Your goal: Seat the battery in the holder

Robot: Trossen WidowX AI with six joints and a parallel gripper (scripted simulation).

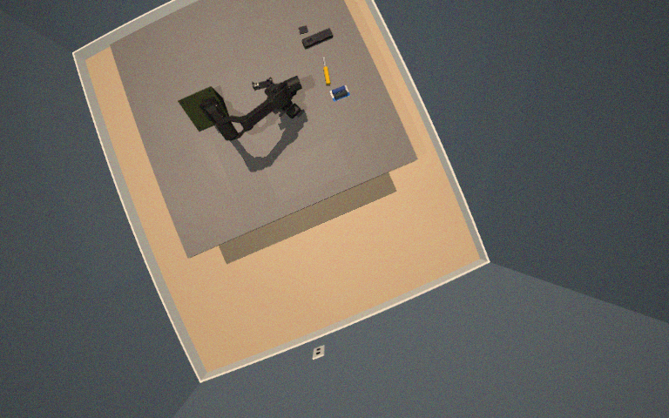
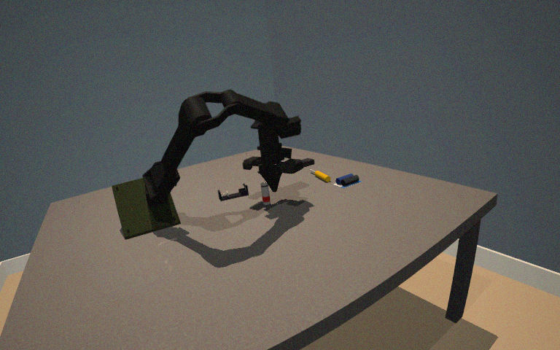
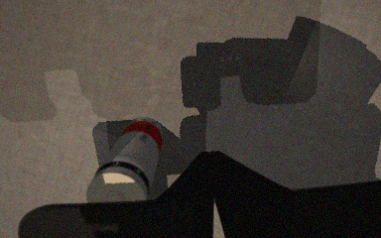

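My gripper tip is now 3 cm to the right of the battery, 2 cm past it and 1 cm above it. From my gripper tip the other things lie so: yellow-handled tool 25 cm ahead, 15 cm to the left, 3 cm below; then long black bar 33 cm to the left, 26 cm ahead, 3 cm below.
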